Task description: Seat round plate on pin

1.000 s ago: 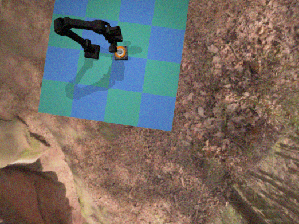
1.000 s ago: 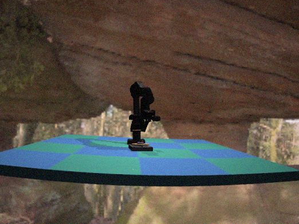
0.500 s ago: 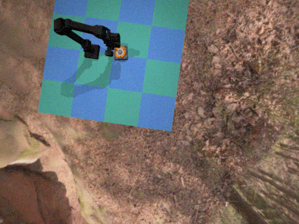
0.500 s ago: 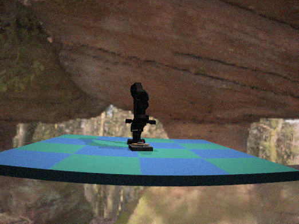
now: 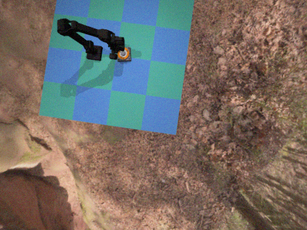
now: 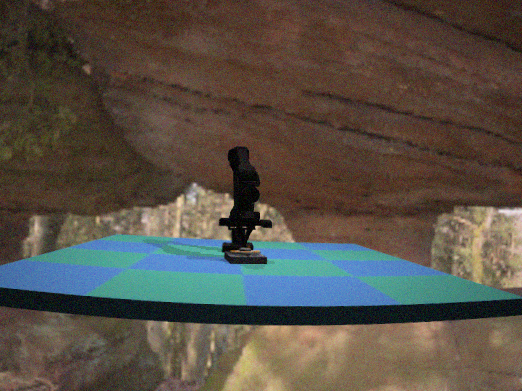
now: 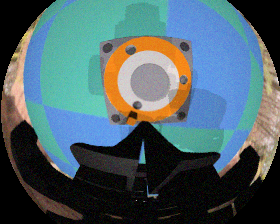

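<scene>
The square grey base is 50 mm ahead of my gripper tip and 20 mm below it.
</scene>
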